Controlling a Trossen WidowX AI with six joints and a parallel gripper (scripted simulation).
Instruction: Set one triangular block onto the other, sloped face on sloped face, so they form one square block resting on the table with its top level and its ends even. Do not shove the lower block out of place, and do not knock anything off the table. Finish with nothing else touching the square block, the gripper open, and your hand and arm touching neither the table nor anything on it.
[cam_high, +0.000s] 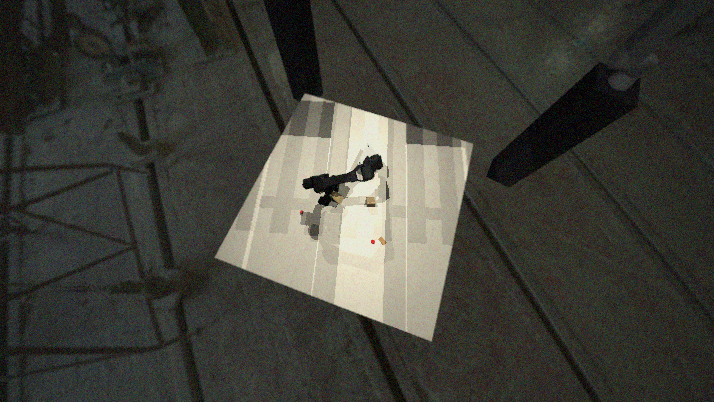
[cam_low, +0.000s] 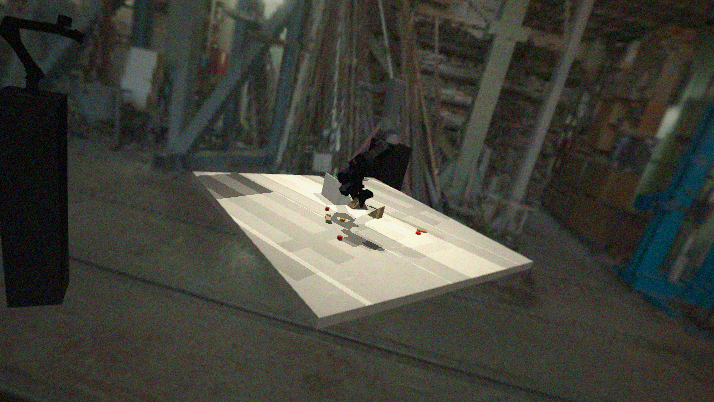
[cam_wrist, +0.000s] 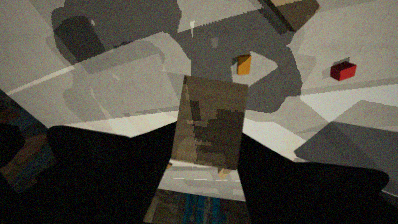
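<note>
The small yellow block is 4 cm behind my gripper tip, 4 cm to the right of it and 9 cm below it. The rest, counted from my gripper tip: brown wooden triangular block 1 cm above; then tan block 4 cm behind, 12 cm to the right, 9 cm below.
</note>
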